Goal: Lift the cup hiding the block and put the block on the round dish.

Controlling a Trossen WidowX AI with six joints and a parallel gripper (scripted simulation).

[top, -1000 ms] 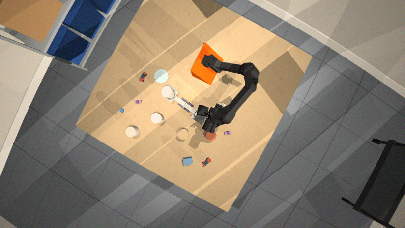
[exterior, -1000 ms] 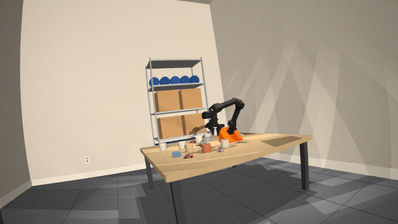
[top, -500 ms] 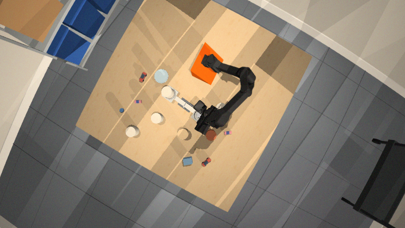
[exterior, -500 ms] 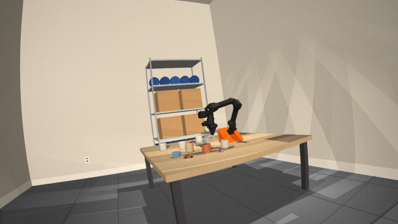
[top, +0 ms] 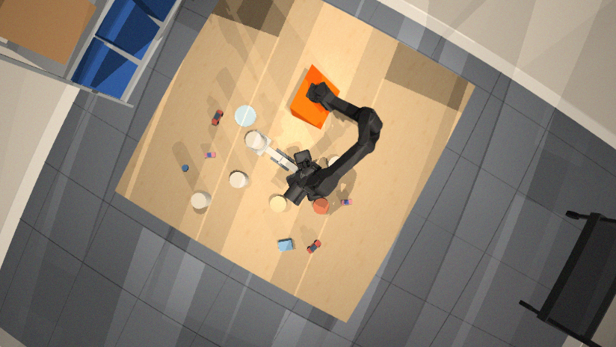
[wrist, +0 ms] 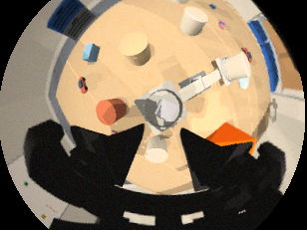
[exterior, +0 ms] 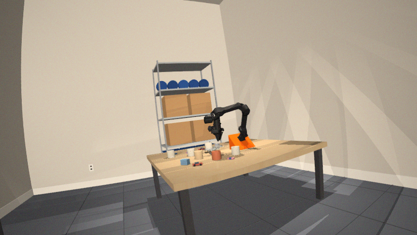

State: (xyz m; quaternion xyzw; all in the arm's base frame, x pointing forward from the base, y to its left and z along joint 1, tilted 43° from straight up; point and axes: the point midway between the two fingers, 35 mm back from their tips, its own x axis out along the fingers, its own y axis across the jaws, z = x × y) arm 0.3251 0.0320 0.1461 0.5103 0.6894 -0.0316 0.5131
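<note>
My gripper tip is 4 cm above the small grey block, 2 cm to the left of it and 1 cm short of it. Round my gripper tip: round pale blue dish: 38 cm to the right, 13 cm behind, 12 cm below; terracotta cup: 12 cm to the left, 9 cm below, 9 cm ahead; blue cube: 33 cm ahead, 11 cm below, 3 cm to the left.
</note>
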